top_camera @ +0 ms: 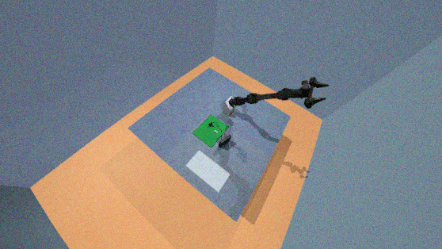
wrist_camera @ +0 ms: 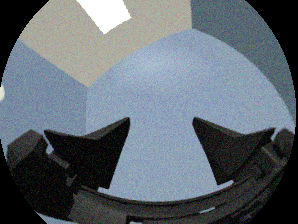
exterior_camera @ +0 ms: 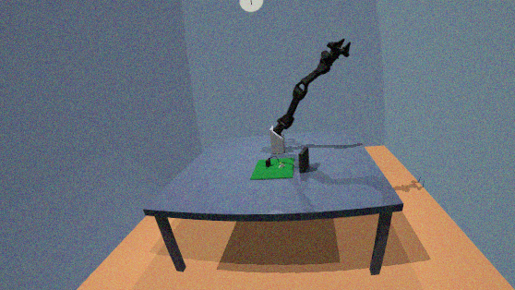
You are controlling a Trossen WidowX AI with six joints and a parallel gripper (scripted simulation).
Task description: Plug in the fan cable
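The black plug is 74 cm below my gripper tip, 60 cm to the right of it and 23 cm ahead of it. Round my gripper tip: black fan (71 cm below, 38 cm to the right, 30 cm ahead); then green board (78 cm below, 56 cm to the right, 27 cm ahead).
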